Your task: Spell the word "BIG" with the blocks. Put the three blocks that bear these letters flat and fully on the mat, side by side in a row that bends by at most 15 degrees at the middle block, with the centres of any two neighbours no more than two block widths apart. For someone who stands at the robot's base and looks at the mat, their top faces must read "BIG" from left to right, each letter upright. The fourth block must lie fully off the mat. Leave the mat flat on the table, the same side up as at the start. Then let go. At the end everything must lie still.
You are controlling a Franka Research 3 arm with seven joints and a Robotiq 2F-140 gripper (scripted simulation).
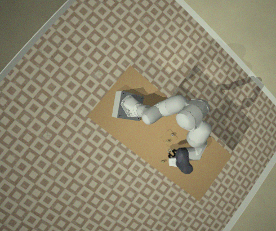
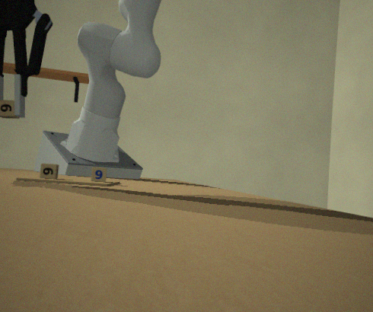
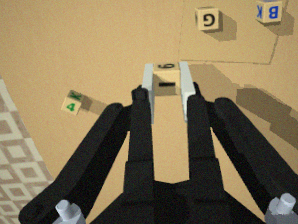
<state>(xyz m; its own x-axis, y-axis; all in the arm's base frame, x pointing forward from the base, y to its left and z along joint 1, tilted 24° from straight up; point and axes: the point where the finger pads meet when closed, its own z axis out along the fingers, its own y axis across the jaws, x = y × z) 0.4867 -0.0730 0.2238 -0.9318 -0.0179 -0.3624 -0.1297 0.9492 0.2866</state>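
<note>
Right now my hand is 50 mm past the thin mat, 100 mm to the right of it and 130 mm above it.
</note>
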